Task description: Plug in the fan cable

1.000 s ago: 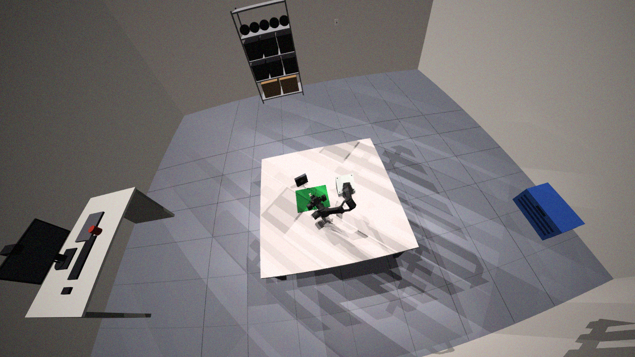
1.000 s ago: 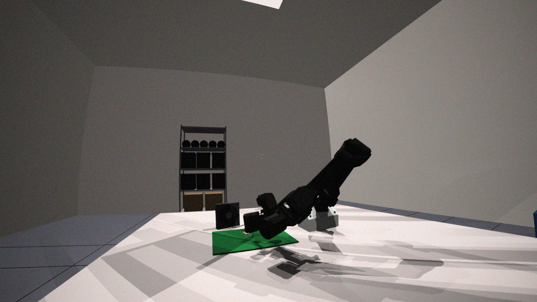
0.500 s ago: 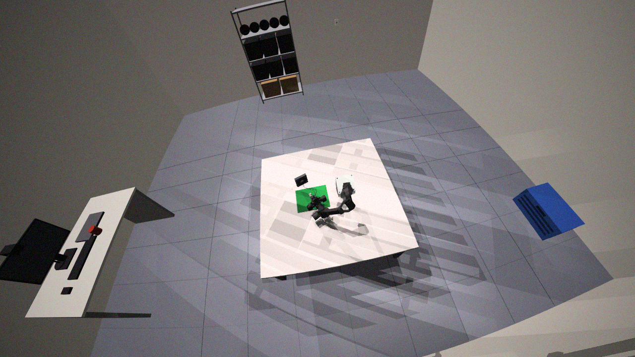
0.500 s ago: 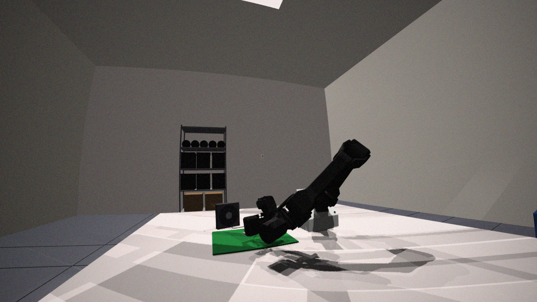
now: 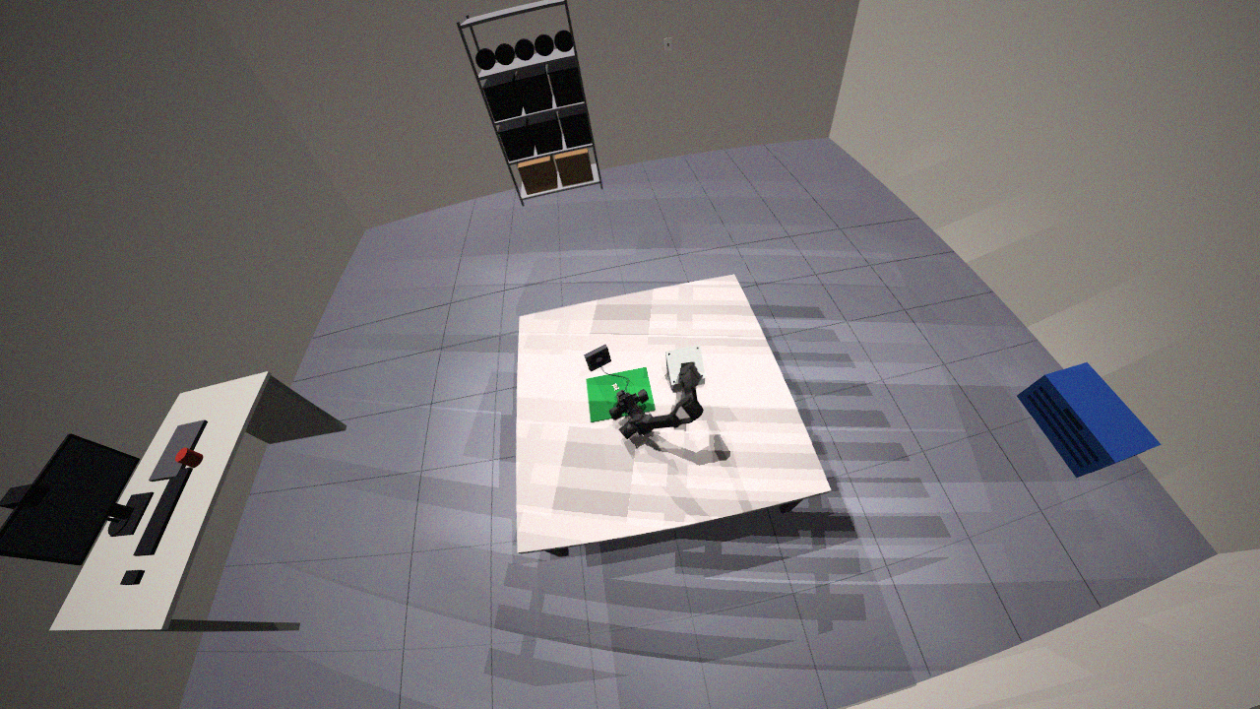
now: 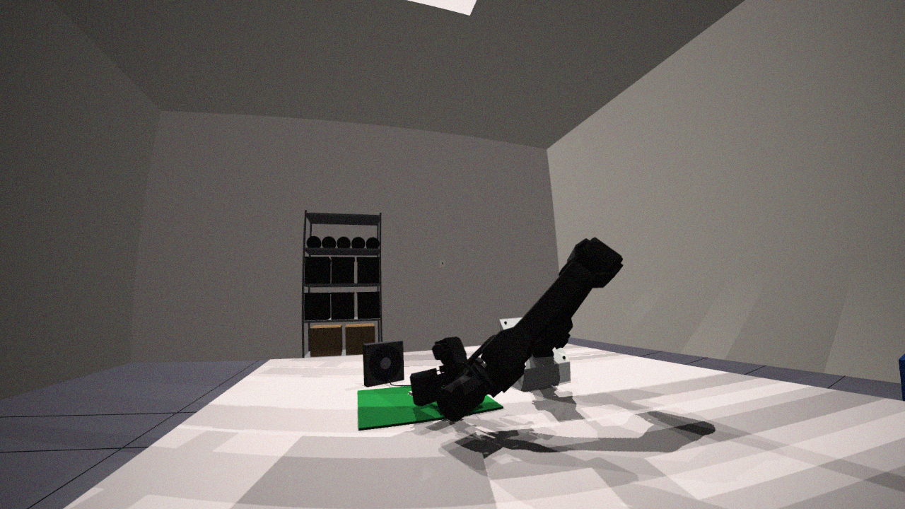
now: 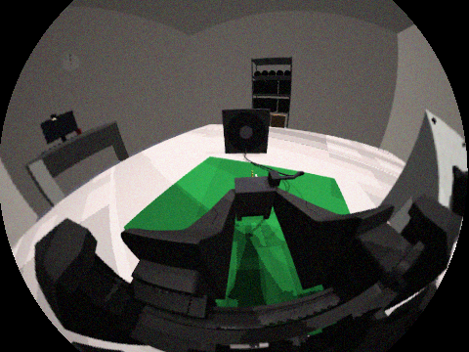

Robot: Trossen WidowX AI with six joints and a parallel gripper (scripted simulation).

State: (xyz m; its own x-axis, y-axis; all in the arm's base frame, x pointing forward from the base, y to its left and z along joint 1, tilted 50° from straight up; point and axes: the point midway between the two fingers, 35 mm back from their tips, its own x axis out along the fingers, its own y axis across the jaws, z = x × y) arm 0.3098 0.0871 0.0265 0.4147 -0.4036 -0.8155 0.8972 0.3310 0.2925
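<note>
Now: gripper tip 1 cm short of the green board, 3 cm to the left of it and 7 cm above it. From my gripper tip the other things lie so: pale four-pin header (2 cm ahead, 7 cm to the right, 6 cm below); then dark plug (1 cm below); then black fan (8 cm ahead, 21 cm to the right).
</note>
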